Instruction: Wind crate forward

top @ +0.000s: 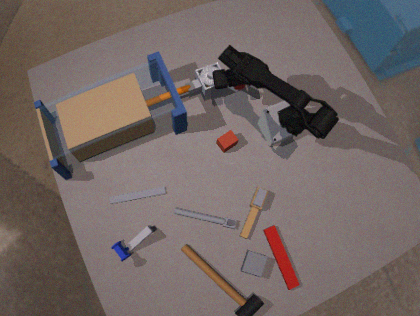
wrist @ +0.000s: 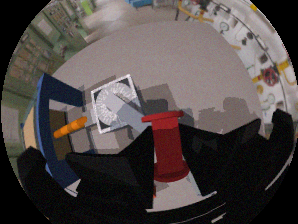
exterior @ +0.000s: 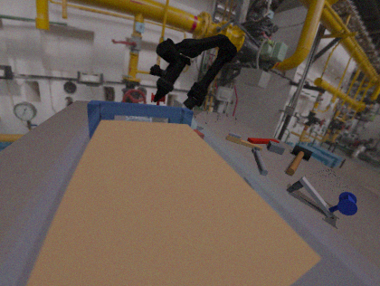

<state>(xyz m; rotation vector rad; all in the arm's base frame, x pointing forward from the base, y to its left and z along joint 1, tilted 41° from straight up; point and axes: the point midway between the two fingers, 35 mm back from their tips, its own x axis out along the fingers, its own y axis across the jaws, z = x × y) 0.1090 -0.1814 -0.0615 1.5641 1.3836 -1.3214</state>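
Now: the red-knobbed crank 30 mm below my gripper tip, 20 mm to the right of it and 20 mm ahead of it. From my gripper tip the other things lie so: blue steel frame (220 mm ahead, 80 mm to the right, 30 mm below); then red knob (20 mm to the left); then grey winch (100 mm below, 80 mm to the right, 40 mm ahead).
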